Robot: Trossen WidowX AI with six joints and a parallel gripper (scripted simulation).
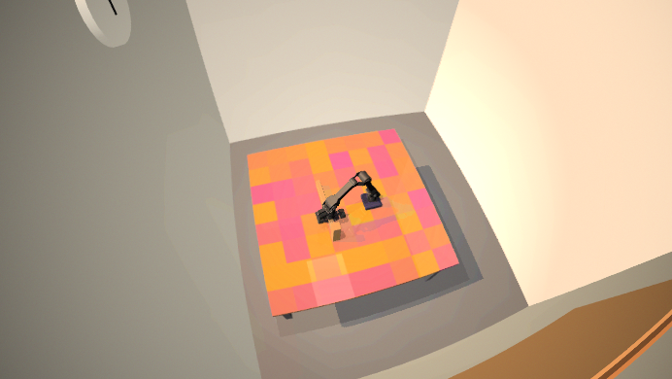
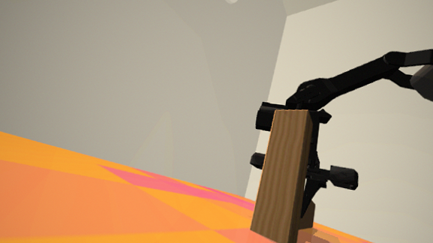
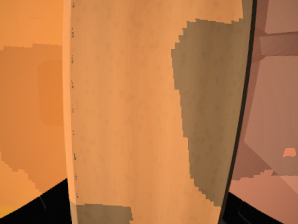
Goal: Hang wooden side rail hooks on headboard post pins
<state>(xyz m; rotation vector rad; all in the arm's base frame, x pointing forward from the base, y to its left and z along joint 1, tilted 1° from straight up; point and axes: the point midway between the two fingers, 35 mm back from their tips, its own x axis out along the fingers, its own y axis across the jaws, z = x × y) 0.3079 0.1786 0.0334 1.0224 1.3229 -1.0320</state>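
The wooden headboard post lies 10 cm to the left of my gripper tip, 5 cm above it and 3 cm behind it.
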